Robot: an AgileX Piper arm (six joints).
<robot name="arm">
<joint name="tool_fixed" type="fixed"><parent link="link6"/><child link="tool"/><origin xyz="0 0 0" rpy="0 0 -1.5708"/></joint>
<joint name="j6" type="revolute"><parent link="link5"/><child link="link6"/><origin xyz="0 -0.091 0" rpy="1.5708 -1.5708 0"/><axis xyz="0 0 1"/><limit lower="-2.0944" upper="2.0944"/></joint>
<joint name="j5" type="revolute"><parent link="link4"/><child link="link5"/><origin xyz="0 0 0" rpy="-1.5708 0 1.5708"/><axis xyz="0 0 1"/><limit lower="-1.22" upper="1.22"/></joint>
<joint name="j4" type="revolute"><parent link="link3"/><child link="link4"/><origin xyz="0.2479 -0.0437 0" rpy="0.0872 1.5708 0"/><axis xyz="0 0 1"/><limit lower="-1.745" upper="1.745"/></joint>
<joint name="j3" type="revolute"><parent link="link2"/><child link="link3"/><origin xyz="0.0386 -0.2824 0" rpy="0 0 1.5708"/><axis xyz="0 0 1"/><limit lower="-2.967" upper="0"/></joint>
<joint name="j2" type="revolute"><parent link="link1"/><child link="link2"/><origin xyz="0 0 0" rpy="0 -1.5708 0"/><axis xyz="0 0 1"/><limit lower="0" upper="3.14"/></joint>
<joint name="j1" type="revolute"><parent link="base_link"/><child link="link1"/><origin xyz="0 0 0.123" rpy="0 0 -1.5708"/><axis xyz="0 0 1"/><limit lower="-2.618" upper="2.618"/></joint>
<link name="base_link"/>
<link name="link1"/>
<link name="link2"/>
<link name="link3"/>
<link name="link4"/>
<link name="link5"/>
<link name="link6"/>
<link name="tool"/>
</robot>
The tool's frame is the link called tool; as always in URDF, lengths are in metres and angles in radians.
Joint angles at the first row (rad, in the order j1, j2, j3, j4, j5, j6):
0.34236, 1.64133, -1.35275, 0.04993, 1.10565, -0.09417
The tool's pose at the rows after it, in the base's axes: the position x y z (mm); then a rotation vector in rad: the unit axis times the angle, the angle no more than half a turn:
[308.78 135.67 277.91 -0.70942 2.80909 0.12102]
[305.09 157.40 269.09 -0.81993 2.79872 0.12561]
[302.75 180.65 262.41 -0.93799 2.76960 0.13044]
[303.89 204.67 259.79 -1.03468 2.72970 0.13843]
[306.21 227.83 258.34 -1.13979 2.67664 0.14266]
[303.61 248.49 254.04 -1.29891 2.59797 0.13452]
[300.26 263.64 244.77 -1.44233 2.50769 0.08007]
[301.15 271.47 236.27 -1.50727 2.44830 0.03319]
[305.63 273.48 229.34 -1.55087 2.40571 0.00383]
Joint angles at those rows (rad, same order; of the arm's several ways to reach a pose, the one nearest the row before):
0.40202, 1.66589, -1.35388, 0.04993, 1.09456, -0.11002
0.46459, 1.69671, -1.35941, 0.04992, 1.08671, -0.12344
0.52663, 1.73477, -1.38319, 0.04993, 1.07878, -0.14503
0.58180, 1.78282, -1.43770, 0.04993, 1.07877, -0.16125
0.62939, 1.83459, -1.50443, 0.04884, 1.08311, -0.19334
0.67657, 1.87437, -1.54525, 0.04555, 1.08100, -0.26711
0.71933, 1.90445, -1.55294, 0.00619, 1.05288, -0.32697
0.73964, 1.92772, -1.55296, -0.03157, 1.01745, -0.35104
0.73953, 1.94684, -1.55339, -0.05174, 0.98911, -0.38326

